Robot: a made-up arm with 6 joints.
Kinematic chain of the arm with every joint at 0, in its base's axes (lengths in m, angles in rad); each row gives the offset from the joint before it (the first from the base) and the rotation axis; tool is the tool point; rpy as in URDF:
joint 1: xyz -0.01 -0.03 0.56 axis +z
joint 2: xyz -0.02 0 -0.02 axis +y
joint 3: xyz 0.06 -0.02 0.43 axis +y
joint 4: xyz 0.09 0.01 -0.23 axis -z
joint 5: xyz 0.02 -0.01 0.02 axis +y
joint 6: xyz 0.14 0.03 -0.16 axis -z
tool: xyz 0.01 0 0.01 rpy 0.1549 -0.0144 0.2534
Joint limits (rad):
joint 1: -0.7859..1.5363
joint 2: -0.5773..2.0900
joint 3: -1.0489..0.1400
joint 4: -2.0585..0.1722
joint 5: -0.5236..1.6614
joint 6: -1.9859..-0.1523
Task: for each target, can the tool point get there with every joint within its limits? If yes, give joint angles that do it. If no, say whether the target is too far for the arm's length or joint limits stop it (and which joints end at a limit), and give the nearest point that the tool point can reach.
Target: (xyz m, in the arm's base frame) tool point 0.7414 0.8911 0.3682
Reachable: no: too far | nearest point 0.4316 0.5114 0.4379 | short by 0.495 m
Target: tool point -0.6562 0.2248 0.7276
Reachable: no: joint limits stop it (at a limit: joint 1, joint 5, joint 6) | nearest point -0.2177 0.2097 0.7276 | short by 0.439 m
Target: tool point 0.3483 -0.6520 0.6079
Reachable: no: joint limits stop it (at a limit: joint 1, joint 3, joint 4, joint 5, joint 6) | nearest point 0.2740 -0.5214 0.5941 | short by 0.151 m
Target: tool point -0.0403 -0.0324 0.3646
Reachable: yes | joints 0.9349 1.6805 -0.0825 -0.8831 0.7728 -1.0253
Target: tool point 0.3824 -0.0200 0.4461
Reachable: yes | joints -0.0239 0.6276 -0.6999 -0.5072 0.8106 -1.7299
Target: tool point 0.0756 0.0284 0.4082
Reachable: yes | joints 1.0581 1.2586 -0.3123 -0.5644 1.4374 -0.7013
